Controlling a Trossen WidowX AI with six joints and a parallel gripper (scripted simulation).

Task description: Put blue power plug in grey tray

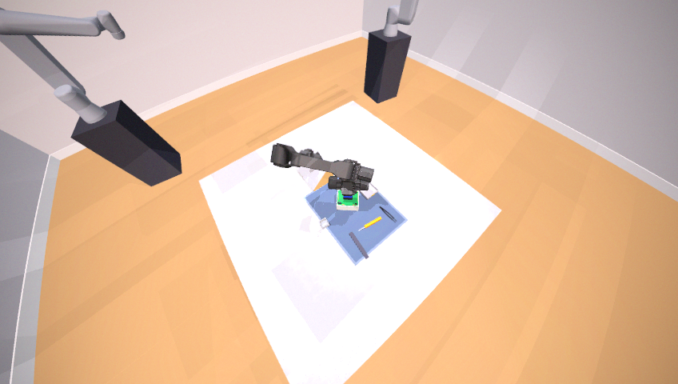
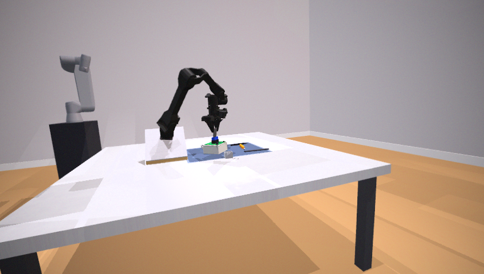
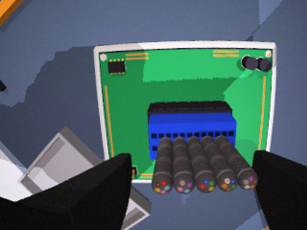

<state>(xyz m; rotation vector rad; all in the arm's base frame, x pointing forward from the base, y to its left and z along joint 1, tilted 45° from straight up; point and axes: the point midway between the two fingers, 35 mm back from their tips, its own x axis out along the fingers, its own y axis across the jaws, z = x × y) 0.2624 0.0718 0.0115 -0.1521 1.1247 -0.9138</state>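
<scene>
The blue power plug lies 30 mm below my gripper tip. The rest, counted from my gripper tip: blue mat: 120 mm below, 50 mm ahead, 10 mm to the left; dark bar: 230 mm ahead, 120 mm below, 80 mm to the right.
</scene>
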